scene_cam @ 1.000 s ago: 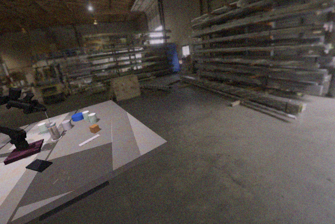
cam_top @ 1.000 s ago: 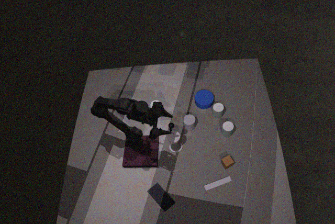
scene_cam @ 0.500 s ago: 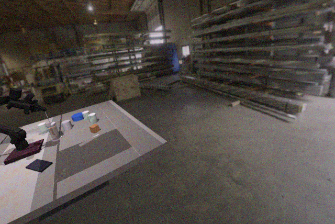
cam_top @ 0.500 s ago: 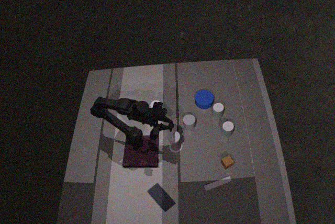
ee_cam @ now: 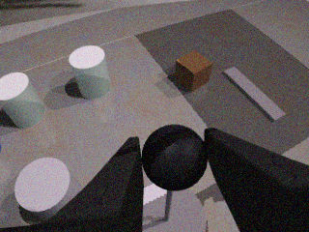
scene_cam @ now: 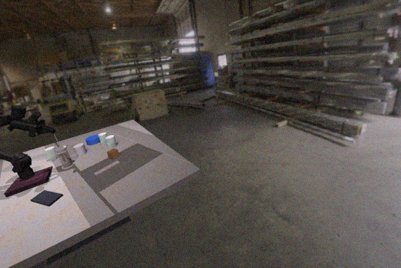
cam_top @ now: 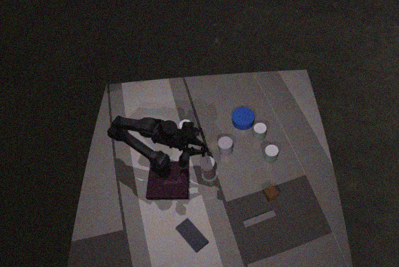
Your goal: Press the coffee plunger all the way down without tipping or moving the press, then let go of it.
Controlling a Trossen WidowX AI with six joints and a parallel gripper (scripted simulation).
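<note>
Now: the coffee press 130 mm below my gripper tip, 10 mm to the left of it and 10 mm behind it. Round my gripper tip: blue round object 330 mm to the left, 230 mm below, 150 mm ahead; then orange cube 290 mm ahead, 230 mm below, 90 mm to the right.
</note>
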